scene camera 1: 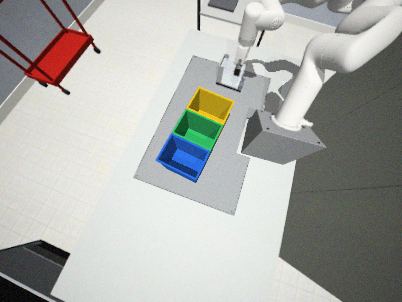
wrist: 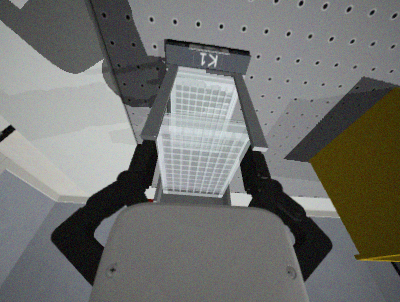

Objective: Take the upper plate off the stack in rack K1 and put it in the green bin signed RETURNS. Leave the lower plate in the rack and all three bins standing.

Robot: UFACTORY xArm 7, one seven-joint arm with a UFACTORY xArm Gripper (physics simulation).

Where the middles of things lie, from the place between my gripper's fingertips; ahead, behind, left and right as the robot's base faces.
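The gridded plate (wrist: 198,155) is 4 cm ahead of my hand, and going by their middles it is the nearest to my hand of the things named here. Counted from my hand as well, the yellow bin (scene camera 1: 206,103) is 31 cm to the left, 7 cm ahead and 2 cm below, while the green bin (scene camera 1: 202,131) sits 44 cm to the left, 9 cm ahead and 2 cm below. That leaves the blue bin (scene camera 1: 178,155), which I find 57 cm to the left of my hand, 11 cm ahead of it and 2 cm below it.
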